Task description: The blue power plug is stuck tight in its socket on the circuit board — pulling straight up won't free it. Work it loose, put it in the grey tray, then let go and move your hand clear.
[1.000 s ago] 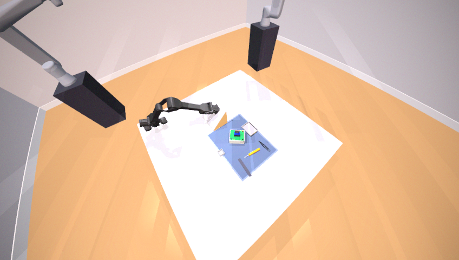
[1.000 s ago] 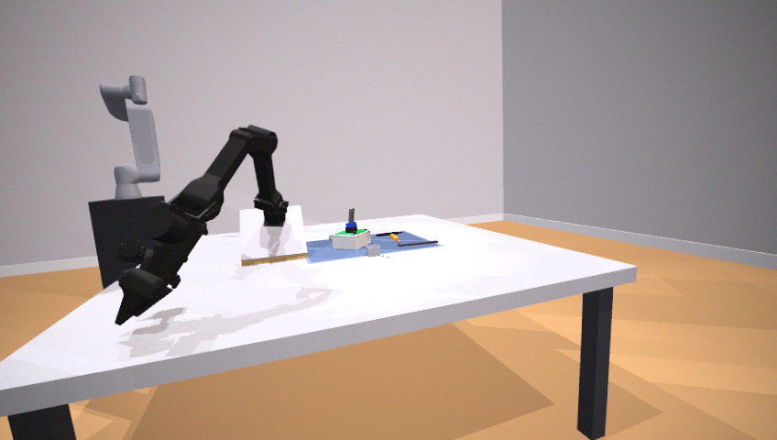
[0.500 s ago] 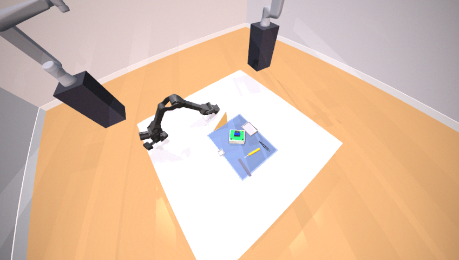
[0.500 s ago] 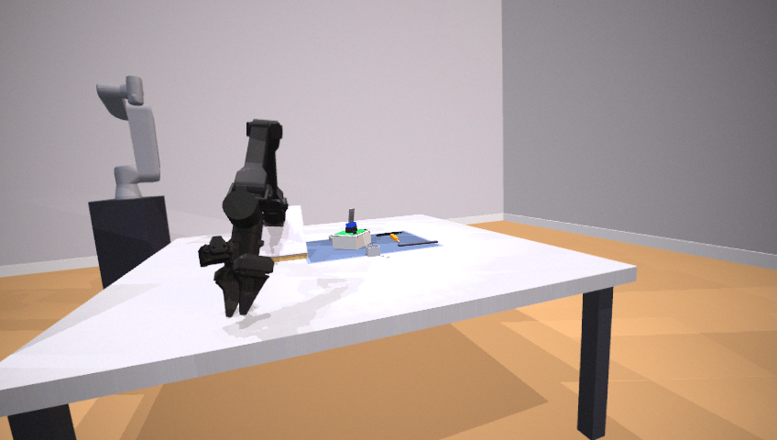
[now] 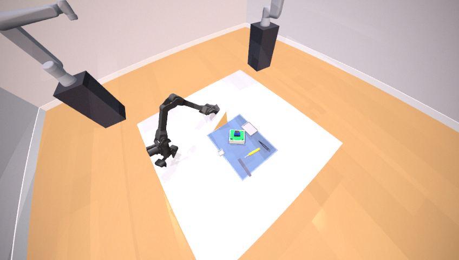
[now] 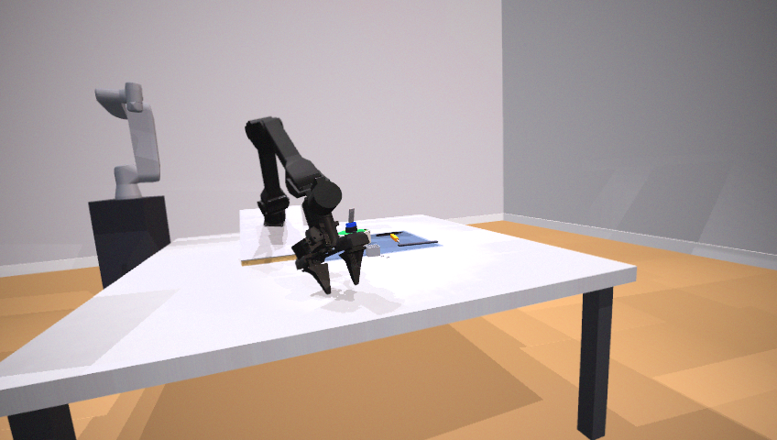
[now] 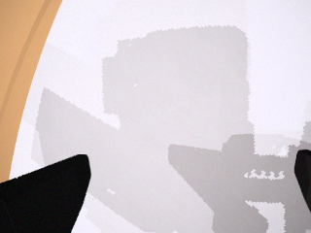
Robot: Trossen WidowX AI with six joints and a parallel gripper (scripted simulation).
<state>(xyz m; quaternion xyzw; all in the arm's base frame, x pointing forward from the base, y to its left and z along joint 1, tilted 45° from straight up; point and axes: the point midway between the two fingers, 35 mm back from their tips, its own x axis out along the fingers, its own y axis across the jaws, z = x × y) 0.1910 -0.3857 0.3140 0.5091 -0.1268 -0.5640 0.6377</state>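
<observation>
Now: the blue power plug 7 cm ahead of my gripper tip, 55 cm to the left of it and 6 cm above it. From my gripper tip the other things lie so: blue mat: 12 cm ahead, 56 cm to the left, 2 cm below; dark bar: 31 cm ahead, 47 cm to the left, 2 cm below.
</observation>
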